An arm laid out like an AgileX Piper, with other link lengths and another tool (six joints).
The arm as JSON. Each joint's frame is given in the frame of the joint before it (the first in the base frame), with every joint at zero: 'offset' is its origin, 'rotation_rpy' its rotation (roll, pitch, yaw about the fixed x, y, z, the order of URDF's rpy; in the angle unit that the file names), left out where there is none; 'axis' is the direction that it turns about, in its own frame. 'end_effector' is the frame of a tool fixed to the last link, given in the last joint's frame.
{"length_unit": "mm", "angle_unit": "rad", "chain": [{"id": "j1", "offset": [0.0, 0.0, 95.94], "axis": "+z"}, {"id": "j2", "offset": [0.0, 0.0, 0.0], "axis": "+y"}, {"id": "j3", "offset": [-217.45, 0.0, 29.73], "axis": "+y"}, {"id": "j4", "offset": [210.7, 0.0, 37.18], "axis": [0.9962, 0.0, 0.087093]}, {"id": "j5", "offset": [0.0, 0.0, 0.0], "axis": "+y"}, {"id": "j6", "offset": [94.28, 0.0, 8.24], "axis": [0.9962, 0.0, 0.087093]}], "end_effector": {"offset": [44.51, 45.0, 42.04], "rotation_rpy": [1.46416, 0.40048, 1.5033]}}
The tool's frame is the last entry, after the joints.
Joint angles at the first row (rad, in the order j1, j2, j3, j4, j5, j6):
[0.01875, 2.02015, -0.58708, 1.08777, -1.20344, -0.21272]
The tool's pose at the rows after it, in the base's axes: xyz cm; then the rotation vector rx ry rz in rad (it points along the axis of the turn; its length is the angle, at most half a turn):
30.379, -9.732, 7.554, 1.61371, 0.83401, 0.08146
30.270, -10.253, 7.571, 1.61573, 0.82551, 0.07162
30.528, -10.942, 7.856, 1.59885, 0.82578, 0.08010
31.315, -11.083, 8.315, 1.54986, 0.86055, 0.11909
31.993, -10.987, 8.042, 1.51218, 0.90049, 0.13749
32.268, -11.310, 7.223, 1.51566, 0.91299, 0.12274
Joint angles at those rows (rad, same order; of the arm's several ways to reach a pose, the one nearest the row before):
[0.01874, 2.02018, -0.58707, 1.09213, -1.20429, -0.21418]
[-0.00222, 2.02018, -0.58709, 1.08233, -1.20427, -0.21539]
[-0.04479, 2.02014, -0.59593, 1.02867, -1.20426, -0.21542]
[-0.08781, 2.02145, -0.61035, 0.92550, -1.20428, -0.21540]
[-0.11169, 2.04735, -0.62802, 0.85260, -1.20969, -0.21541]
[-0.12517, 2.08496, -0.64827, 0.84067, -1.20970, -0.21539]

